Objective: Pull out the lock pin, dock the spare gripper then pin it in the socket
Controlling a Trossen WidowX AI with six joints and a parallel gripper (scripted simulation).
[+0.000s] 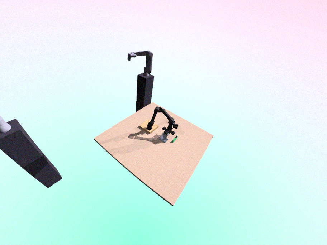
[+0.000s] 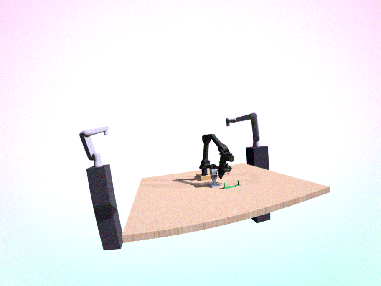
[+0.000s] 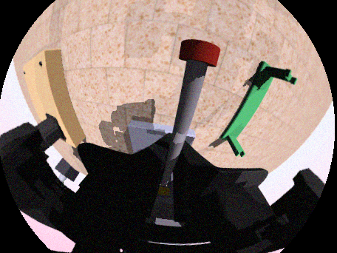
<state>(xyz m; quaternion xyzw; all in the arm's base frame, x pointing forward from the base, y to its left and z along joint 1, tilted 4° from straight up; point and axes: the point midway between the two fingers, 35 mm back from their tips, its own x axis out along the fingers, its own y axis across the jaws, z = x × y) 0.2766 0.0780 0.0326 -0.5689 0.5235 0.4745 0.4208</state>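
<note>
Right now my gripper tip is 6 cm to the left of the mount and 1 cm below it. Also, from my gripper tip: green cradle: 11 cm ahead, 5 cm to the left, 2 cm below; then spare gripper: 6 cm to the right, 8 cm above.
</note>
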